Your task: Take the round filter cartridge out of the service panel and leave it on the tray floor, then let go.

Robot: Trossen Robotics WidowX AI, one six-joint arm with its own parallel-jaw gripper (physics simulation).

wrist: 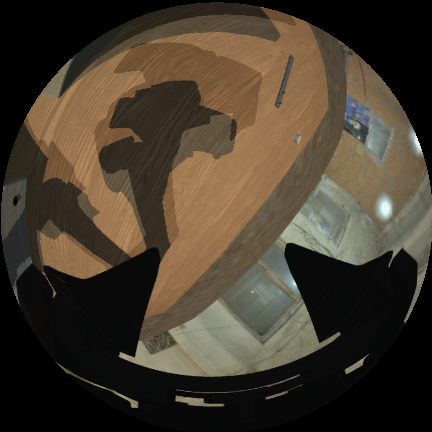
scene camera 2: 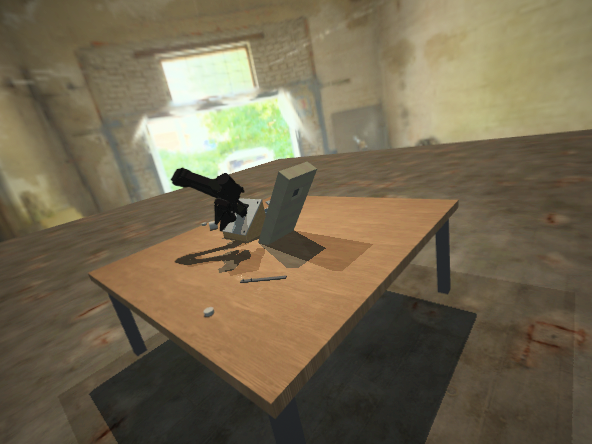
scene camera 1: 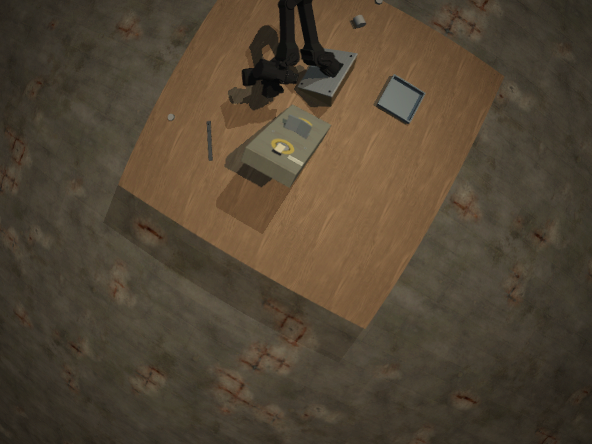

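Note:
The service panel (scene camera 1: 312,132) (scene camera 2: 286,210) is a grey-green leaning block. In scene camera 1 its face has a yellow ring (scene camera 1: 291,152) around a small pale part, and a grey flap (scene camera 1: 298,127) by a second yellow arc. I cannot tell for certain which part is the round filter cartridge. The shallow blue-grey tray (scene camera 1: 400,100) lies right of the panel in that view, with nothing visible on its floor. My gripper (scene camera 1: 261,85) (scene camera 2: 223,221) (wrist: 223,253) is open and empty, above the table beside the panel and apart from it.
A sloped grey box (scene camera 1: 340,70) (scene camera 2: 255,212) with corner screws stands close to the panel, partly behind the arm. A dark bar (scene camera 1: 209,141) (scene camera 2: 263,279) (wrist: 284,81), a pale disc (scene camera 1: 171,117) (scene camera 2: 208,312) (wrist: 297,139) and a small grey cylinder (scene camera 1: 359,21) lie on the table.

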